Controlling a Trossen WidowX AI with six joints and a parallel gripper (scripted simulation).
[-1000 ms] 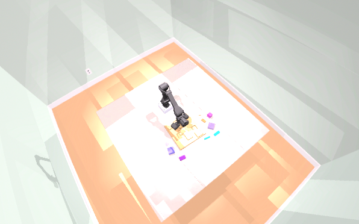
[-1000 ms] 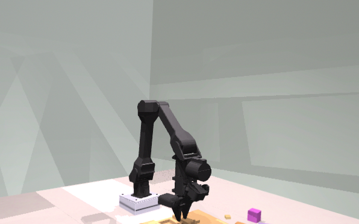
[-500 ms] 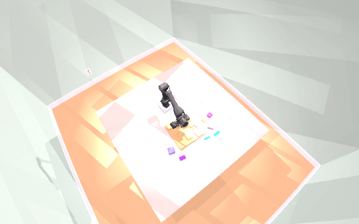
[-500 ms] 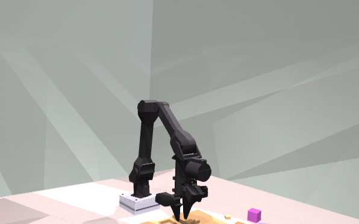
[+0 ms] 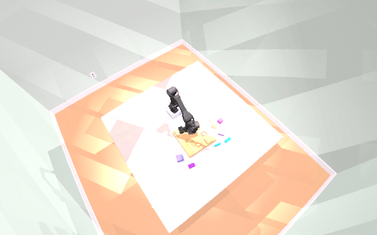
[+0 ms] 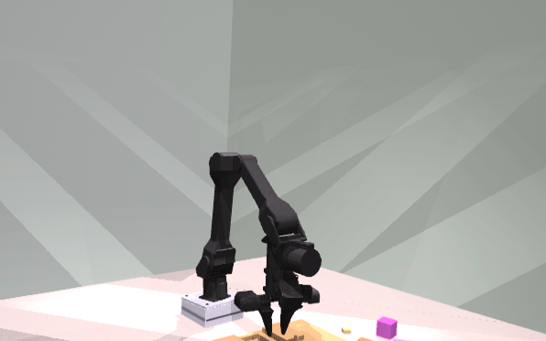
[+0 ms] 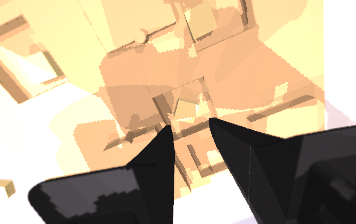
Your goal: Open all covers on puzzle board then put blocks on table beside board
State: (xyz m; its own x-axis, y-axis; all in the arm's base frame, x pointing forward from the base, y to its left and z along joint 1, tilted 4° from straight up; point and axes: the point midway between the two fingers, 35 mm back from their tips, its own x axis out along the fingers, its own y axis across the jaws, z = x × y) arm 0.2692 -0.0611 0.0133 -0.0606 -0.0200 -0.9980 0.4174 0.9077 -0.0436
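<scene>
Right now my gripper tip is 5 cm short of the puzzle board and 3 cm above it. Round my gripper tip: blue-violet block: 11 cm ahead, 23 cm to the right, 4 cm below; lilac block: 21 cm ahead, 22 cm to the left, 4 cm below; small orange piece: 11 cm ahead, 22 cm to the left, 5 cm below.
</scene>
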